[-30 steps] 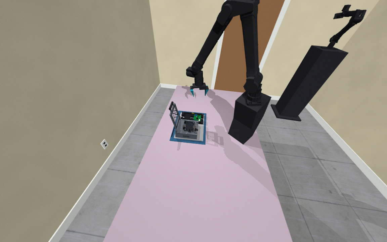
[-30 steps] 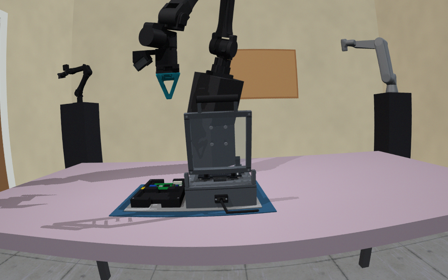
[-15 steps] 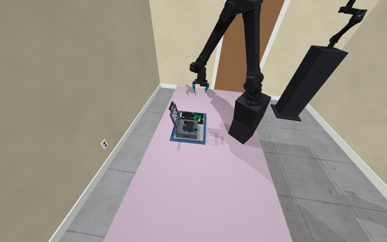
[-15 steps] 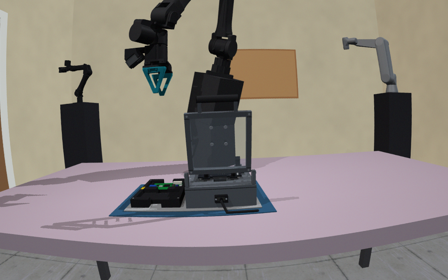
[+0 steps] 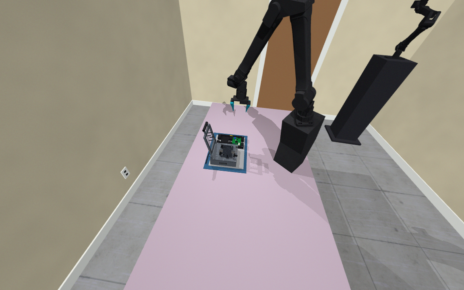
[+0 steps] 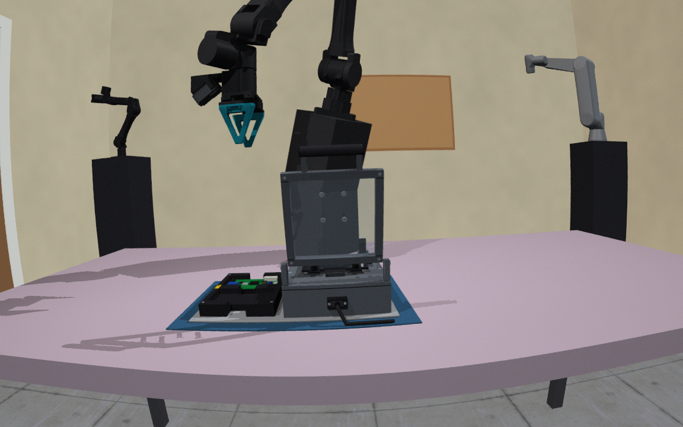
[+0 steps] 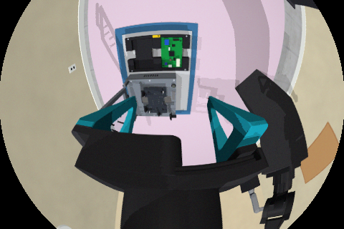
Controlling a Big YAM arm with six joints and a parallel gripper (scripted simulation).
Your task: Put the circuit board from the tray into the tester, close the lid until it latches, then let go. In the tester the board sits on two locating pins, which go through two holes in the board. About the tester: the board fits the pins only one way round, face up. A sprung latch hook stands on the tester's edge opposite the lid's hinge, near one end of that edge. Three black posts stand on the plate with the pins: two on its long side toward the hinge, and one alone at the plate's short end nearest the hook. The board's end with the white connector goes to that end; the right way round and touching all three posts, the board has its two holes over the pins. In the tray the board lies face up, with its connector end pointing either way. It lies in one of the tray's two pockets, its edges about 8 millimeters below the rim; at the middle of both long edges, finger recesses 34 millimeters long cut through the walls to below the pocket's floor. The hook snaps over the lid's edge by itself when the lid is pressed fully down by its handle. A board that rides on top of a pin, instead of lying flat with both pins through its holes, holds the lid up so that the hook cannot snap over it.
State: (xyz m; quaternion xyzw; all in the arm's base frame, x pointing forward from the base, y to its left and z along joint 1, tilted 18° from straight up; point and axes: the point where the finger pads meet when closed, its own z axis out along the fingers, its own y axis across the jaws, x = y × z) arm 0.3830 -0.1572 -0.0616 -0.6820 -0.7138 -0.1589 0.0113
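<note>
The green circuit board lies 290 mm below my hand. Round my hand: pin plate (50 mm ahead, 180 mm to the left, 240 mm below); lid (170 mm ahead, 180 mm to the left, 130 mm below).
</note>
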